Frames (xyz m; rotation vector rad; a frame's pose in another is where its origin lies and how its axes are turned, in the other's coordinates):
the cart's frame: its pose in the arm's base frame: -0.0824 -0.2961 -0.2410 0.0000 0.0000 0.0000
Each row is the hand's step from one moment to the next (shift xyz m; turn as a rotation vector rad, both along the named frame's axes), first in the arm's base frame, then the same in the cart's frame.
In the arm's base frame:
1: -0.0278 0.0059 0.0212 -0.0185 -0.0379 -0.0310
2: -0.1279 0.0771 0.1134 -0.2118 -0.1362 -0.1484
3: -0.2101 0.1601 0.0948 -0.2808 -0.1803 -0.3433
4: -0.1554 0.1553 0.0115 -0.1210 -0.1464 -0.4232
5: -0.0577 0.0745 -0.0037 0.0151 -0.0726 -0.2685
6: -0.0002 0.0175 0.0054 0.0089 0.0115 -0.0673
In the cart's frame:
1: -0.0278 0.0059 0.0212 -0.0185 -0.0379 -0.0310
2: -0.1279 0.0771 0.1134 -0.2118 -0.1362 -0.1484
3: -0.2101 0.1601 0.0948 -0.2808 -0.1803 -0.3433
4: -0.1554 0.1553 0.0115 -0.1210 -0.1464 -0.4232
5: -0.0577 0.0745 -0.0037 0.0151 -0.0726 -0.2685
6: -0.0002 0.0175 0.0054 0.0089 0.0115 -0.0673

